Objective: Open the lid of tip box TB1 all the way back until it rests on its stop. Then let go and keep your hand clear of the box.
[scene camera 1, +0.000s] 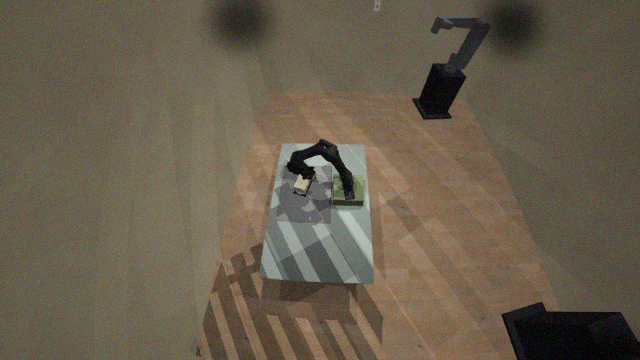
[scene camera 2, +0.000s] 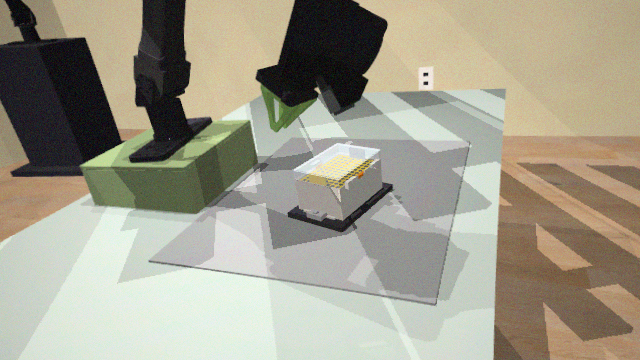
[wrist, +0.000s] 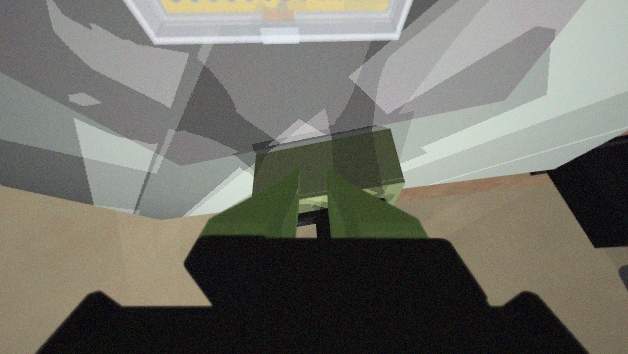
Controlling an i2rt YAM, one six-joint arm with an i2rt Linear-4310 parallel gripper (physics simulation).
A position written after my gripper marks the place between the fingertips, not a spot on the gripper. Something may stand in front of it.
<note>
I see my gripper [scene camera 2: 278, 128], a clear lid [scene camera 2: 332, 167] and a grey mat [scene camera 2: 396, 249].
The clear lid also shows in the wrist view [wrist: 162, 29]. My gripper is seen too in the wrist view [wrist: 313, 177]. The grey mat shows as well in the wrist view [wrist: 189, 103].
</note>
